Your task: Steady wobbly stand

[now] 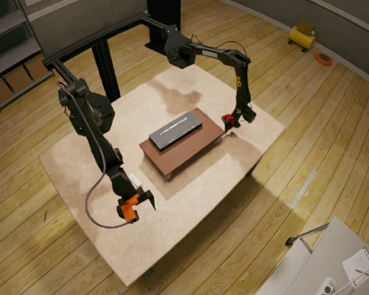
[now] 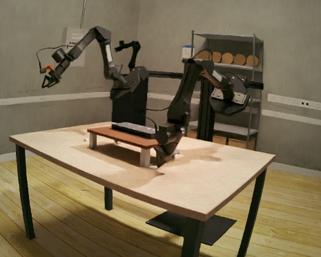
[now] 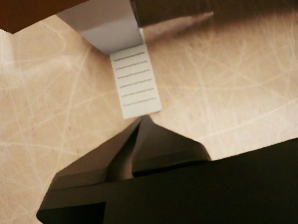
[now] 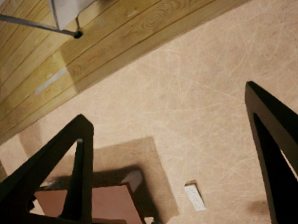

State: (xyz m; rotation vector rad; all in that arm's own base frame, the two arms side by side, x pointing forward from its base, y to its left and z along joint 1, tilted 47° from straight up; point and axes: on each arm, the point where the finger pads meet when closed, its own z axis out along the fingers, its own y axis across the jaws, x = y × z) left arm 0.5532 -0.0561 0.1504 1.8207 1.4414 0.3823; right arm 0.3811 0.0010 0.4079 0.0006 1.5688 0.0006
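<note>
Right now the white wedge is 5 cm to the right of my left hand, 2 cm below it and 1 cm behind it. Also, from my left hand: brown stand (24 cm to the right, 14 cm behind, 3 cm above); then network switch (24 cm to the right, 19 cm behind, 9 cm above).
</note>
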